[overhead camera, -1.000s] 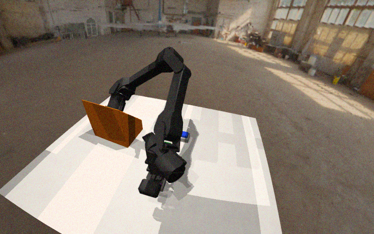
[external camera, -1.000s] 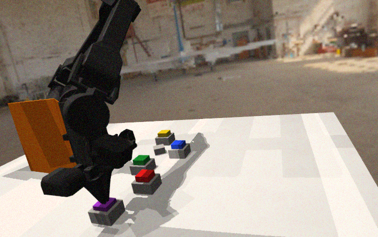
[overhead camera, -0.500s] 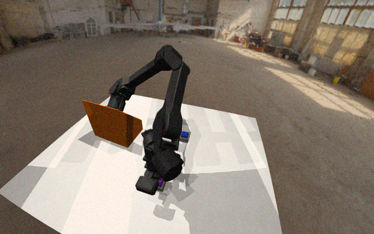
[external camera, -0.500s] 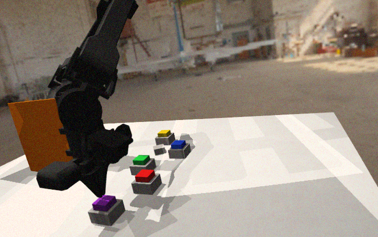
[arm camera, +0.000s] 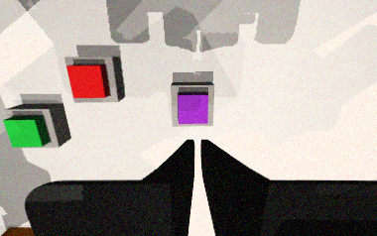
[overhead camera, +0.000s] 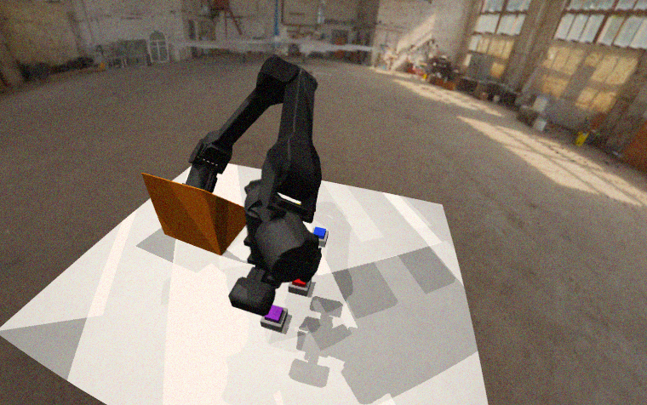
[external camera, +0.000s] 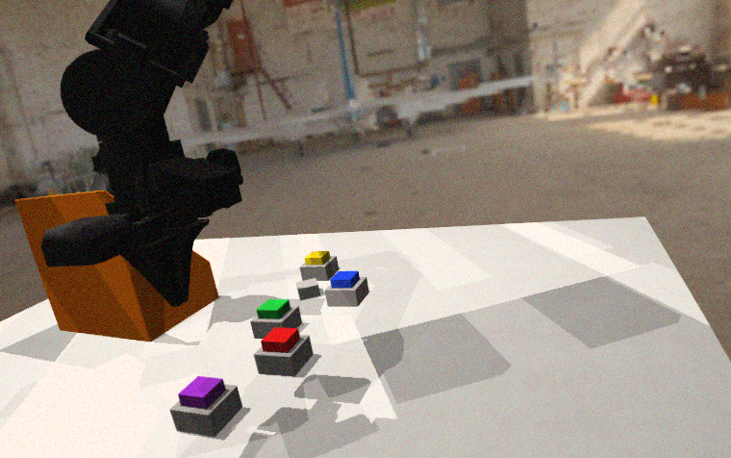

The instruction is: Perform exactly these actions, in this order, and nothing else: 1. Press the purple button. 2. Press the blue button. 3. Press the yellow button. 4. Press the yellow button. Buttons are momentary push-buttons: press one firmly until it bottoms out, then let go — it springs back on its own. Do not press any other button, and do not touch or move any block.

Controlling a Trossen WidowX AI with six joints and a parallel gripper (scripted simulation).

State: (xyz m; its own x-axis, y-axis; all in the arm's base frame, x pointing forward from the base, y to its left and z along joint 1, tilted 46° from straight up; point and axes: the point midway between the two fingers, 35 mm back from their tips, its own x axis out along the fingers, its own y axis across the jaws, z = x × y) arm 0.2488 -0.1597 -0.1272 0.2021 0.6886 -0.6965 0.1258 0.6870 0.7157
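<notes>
Now: the blue button 7 cm ahead of my gripper tip, 28 cm to the left of it and 10 cm below it. From my gripper tip the other things lie so: purple button 10 cm below; then red button 4 cm ahead, 10 cm to the left, 10 cm below; then green button 1 cm behind, 18 cm to the left, 10 cm below.
</notes>
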